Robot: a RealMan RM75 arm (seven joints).
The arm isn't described. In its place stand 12 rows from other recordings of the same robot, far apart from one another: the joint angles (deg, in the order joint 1, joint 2, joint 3, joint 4, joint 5, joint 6, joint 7), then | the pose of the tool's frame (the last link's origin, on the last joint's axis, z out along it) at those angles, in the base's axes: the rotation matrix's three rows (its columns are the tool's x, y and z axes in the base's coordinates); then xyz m.
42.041, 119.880, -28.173, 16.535, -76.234, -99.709, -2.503 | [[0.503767 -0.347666 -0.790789], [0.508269 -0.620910 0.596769], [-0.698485 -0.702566 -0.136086]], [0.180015 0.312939 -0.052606]
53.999, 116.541, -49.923, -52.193, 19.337, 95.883, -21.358 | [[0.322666 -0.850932 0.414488], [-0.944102 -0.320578 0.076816], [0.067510 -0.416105 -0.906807]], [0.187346 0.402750 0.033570]
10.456, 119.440, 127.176, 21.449, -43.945, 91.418, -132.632 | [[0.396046 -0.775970 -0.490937], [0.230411 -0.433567 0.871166], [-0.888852 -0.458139 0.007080]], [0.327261 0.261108 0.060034]
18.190, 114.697, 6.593, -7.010, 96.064, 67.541, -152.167 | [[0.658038 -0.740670 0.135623], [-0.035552 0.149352 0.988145], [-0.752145 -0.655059 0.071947]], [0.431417 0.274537 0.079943]
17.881, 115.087, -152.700, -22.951, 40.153, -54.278, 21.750 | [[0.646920 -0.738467 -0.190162], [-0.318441 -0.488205 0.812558], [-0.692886 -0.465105 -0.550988]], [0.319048 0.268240 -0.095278]
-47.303, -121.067, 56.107, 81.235, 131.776, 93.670, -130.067 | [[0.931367 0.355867 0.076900], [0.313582 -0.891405 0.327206], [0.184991 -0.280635 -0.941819]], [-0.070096 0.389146 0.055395]
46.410, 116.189, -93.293, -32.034, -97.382, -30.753, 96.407 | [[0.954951 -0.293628 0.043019], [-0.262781 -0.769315 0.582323], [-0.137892 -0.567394 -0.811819]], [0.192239 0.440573 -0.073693]
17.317, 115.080, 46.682, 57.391, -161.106, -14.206, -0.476 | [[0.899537 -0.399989 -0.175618], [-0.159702 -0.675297 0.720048], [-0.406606 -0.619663 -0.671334]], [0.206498 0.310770 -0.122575]
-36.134, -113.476, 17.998, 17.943, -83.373, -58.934, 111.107 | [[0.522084 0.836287 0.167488], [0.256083 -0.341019 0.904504], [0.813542 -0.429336 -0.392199]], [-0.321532 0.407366 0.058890]
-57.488, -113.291, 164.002, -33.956, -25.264, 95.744, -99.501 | [[0.533665 0.707978 0.462568], [0.550827 -0.706024 0.445107], [0.641710 0.017257 -0.766753]], [-0.196987 0.417522 0.063556]
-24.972, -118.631, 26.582, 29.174, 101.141, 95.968, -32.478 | [[0.790806 0.123909 0.599394], [-0.318336 -0.753155 0.575690], [0.522770 -0.646068 -0.556155]], [-0.283699 0.305750 0.030240]
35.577, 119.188, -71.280, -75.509, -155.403, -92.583, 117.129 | [[0.844961 -0.196565 0.497396], [-0.334347 -0.920018 0.204398], [0.417436 -0.339011 -0.843101]], [0.204563 0.361285 0.025590]
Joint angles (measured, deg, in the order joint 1, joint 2, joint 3, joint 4, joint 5, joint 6, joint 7), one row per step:
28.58, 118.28, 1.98, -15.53, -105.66, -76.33, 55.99
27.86, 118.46, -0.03, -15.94, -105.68, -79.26, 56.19
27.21, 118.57, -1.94, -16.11, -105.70, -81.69, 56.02
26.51, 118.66, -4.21, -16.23, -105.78, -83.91, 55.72
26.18, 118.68, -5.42, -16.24, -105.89, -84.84, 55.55
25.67, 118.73, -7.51, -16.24, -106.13, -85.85, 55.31
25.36, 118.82, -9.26, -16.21, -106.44, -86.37, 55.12
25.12, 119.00, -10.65, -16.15, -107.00, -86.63, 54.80
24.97, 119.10, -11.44, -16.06, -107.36, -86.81, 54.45
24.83, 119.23, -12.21, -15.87, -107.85, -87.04, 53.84
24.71, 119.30, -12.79, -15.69, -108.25, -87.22, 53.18
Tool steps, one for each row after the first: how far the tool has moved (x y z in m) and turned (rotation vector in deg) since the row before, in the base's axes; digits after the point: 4 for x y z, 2 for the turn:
-0.0053, -0.0064, -0.0028, -1.33, 0.08, 2.94
-0.0045, -0.0060, -0.0032, -1.29, -0.14, 2.60
-0.0041, -0.0066, -0.0043, -1.64, -0.38, 2.57
-0.0018, -0.0032, -0.0025, -0.96, -0.28, 1.19
-0.0020, -0.0050, -0.0049, -1.77, -0.63, 1.55
-0.0017, -0.0036, -0.0049, -1.63, -0.61, 1.14
-0.0014, -0.0034, -0.0056, -1.55, -0.69, 0.92
-0.0009, -0.0022, -0.0034, -0.87, -0.47, 0.62
-0.0012, -0.0026, -0.0041, -0.90, -0.57, 0.80
-0.0008, -0.0022, -0.0031, -0.62, -0.57, 0.70

